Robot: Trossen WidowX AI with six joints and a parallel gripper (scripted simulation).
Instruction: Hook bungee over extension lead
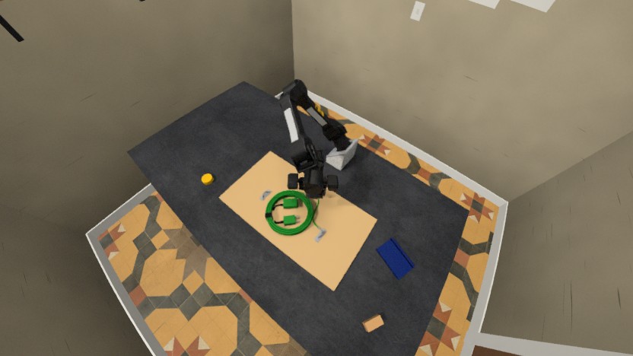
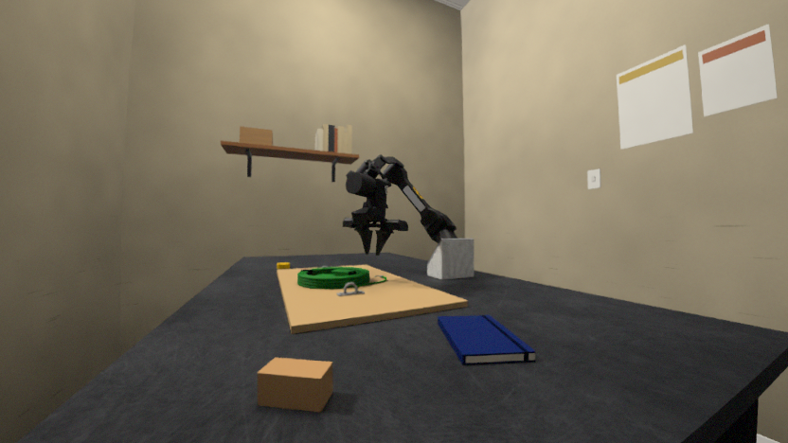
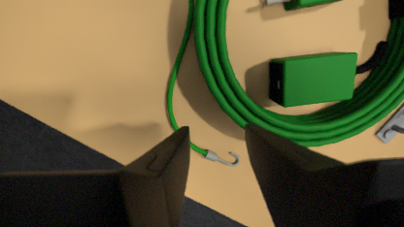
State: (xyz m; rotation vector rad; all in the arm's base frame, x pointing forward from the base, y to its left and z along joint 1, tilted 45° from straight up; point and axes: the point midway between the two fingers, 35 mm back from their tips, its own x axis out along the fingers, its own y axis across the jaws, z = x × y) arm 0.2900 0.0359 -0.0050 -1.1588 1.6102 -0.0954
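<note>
Right now my hand is 10 cm short of the extension lead, 4 cm to the left of it and 9 cm above it. Round my hand: tan block: 24 cm ahead, 46 cm to the left, 11 cm below; yellow puck: 22 cm ahead, 46 cm to the right, 11 cm below.
</note>
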